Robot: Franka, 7 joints.
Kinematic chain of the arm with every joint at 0, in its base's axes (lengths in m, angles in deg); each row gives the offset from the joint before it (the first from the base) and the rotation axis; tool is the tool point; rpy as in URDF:
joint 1: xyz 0 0 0.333 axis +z
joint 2: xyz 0 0 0 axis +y
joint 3: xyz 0 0 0.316 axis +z
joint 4: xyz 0.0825 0 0 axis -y
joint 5: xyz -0.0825 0 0.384 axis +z
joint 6: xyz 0 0 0 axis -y
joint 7: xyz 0.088 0 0 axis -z
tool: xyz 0 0 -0.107 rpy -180 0 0
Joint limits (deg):
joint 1: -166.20..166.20
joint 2: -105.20..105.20
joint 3: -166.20..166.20
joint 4: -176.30..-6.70
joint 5: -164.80..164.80
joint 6: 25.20..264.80
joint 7: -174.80..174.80
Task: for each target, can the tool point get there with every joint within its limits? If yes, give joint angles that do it. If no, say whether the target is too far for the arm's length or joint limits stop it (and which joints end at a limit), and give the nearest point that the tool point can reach.
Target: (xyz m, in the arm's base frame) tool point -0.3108 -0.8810 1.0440
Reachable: no: too far | nearest point -0.2271 -0.6438 0.8526 | short by 0.316 m
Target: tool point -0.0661 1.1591 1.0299
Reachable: no: too far | nearest point -0.0419 0.7344 0.7745 | short by 0.496 m
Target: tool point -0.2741 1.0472 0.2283
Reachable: no: too far | nearest point -0.2162 0.8261 0.2504 | short by 0.230 m
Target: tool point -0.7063 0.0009 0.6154
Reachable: yes | joints 55.22 -51.18 90.69 -80.85 -67.51 151.88 60.22
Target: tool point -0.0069 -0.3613 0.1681
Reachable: yes | joints -103.24 6.60 11.78 -155.19 44.64 141.19 -142.98
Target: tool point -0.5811 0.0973 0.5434
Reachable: yes | joints -68.20 -79.79 -85.76 -89.84 -117.98 210.79 -106.58
